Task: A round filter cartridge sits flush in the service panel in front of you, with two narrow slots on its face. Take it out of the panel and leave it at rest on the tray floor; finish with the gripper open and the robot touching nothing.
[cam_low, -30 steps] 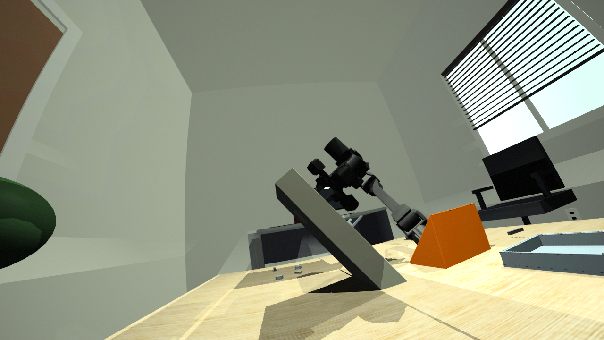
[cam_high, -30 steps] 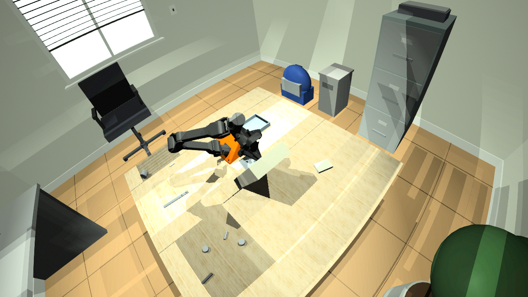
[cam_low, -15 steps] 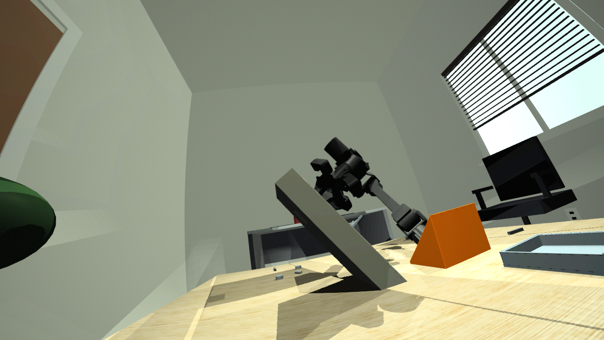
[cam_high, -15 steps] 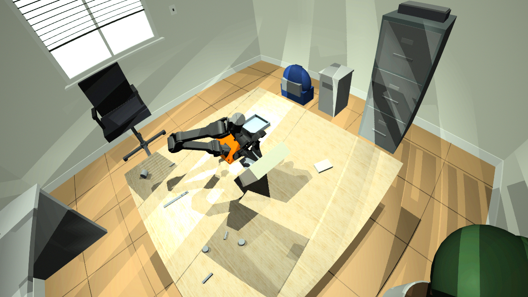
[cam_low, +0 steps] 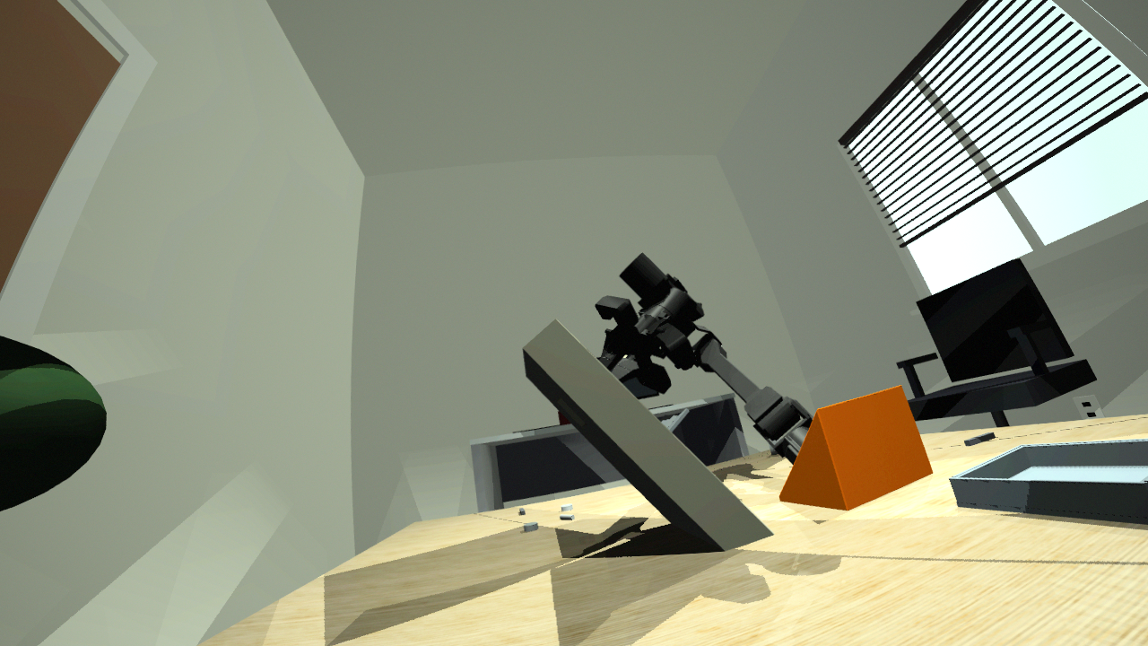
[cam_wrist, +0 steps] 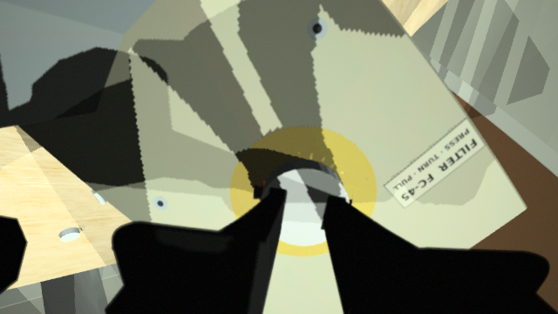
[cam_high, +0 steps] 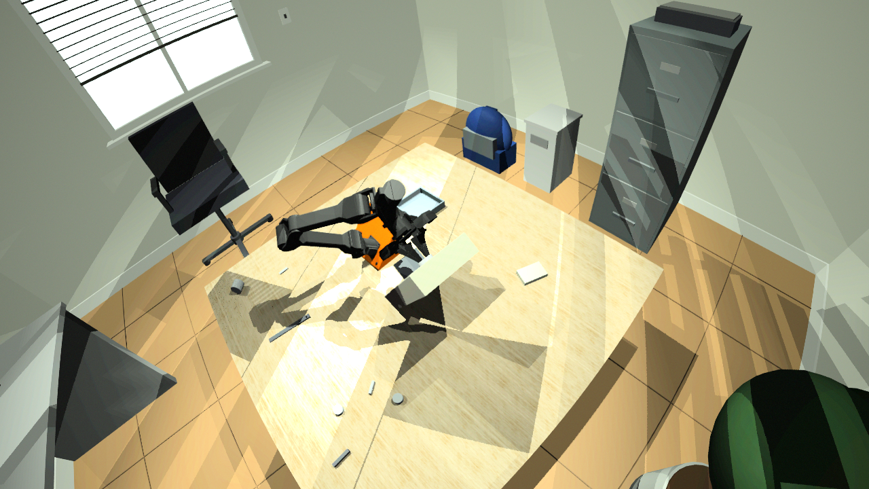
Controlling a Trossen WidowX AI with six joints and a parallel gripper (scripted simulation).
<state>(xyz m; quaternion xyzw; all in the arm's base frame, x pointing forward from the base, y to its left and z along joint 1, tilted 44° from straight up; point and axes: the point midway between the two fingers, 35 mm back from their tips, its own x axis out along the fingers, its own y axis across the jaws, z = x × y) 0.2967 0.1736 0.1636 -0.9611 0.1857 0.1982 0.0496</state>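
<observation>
Right now the pale service panel is 3 cm behind my gripper tip and 8 cm below it. Round my gripper tip: round filter cartridge: 1 cm ahead, 1 cm below; flat white block: 13 cm ahead, 31 cm to the left, 23 cm below; grey-blue tray: 42 cm behind, 26 cm to the left, 23 cm below.
</observation>
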